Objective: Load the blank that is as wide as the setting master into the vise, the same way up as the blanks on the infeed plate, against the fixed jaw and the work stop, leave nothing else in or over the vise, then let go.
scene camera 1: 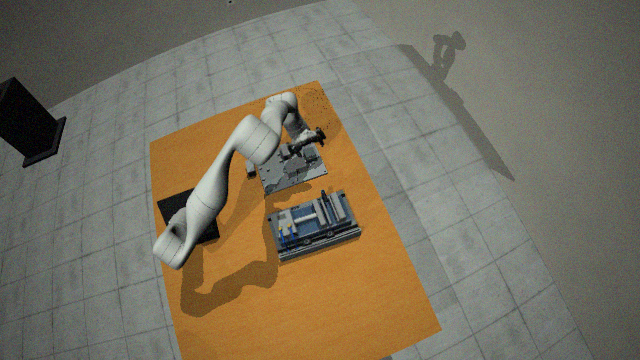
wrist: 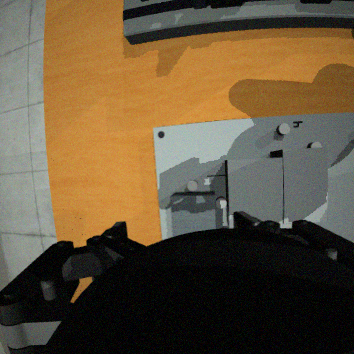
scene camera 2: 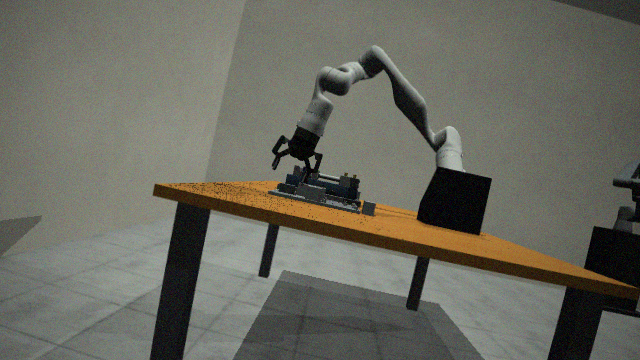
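Where they show: gripper, fingertip midpoint: (scene camera 1: 311, 150) (wrist: 180, 228) (scene camera 2: 287, 176); arm's base at its link origin: (scene camera 2: 451, 192).
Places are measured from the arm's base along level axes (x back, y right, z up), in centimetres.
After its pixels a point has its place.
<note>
My gripper (scene camera 1: 307, 142) {y -17.9, x -52.3, z -6.1 cm} (scene camera 2: 291, 172) {y -17.9, x -52.3, z -6.1 cm} (wrist: 180, 228) {y -17.9, x -52.3, z -6.1 cm} is open and empty, above the far-right part of the grey infeed plate (scene camera 1: 272, 185) {y -10.3, x -34.0, z -10.8 cm} (wrist: 200, 131) {y -9.7, x -51.2, z -10.8 cm}. A darker grey block (scene camera 1: 310, 153) {y -18.2, x -51.8, z -8.4 cm} (wrist: 192, 216) {y -17.5, x -51.6, z -8.3 cm} stands on the plate below the fingers. Two lighter blocks (wrist: 255, 187) {y -14.6, x -46.5, z -7.2 cm} (wrist: 306, 182) {y -14.1, x -42.5, z -7.2 cm} stand side by side there; in the wrist view the right fingertip is near them. Another block (scene camera 1: 285, 150) {y -22.1, x -42.5, z -7.2 cm} stands at the plate's back. A separate grey block (scene camera 1: 251, 169) {y -18.4, x -27.4, z -8.0 cm} (scene camera 2: 369, 208) {y -23.4, x -26.9, z -9.7 cm} stands beside the plate. The vise (scene camera 1: 297, 232) {y 13.8, x -38.7, z -5.6 cm} shows no block between its jaws. Which block is the setting master I cannot tell.
The orange table (scene camera 1: 310, 300) {y 37.5, x -36.1, z -11.7 cm} (scene camera 2: 390, 240) {y -59.3, x -23.6, z -12.2 cm} carries the plate and vise. Short pegs (wrist: 283, 129) {y -9.6, x -43.5, z -10.0 cm} rise from the plate. The vise's base (wrist: 225, 25) {y 1.0, x -48.7, z -10.6 cm} lies beyond the plate in the wrist view. The black robot base (scene camera 2: 452, 200) {y -7.4, x -1.2, z -2.5 cm} stands toward the other table end.
</note>
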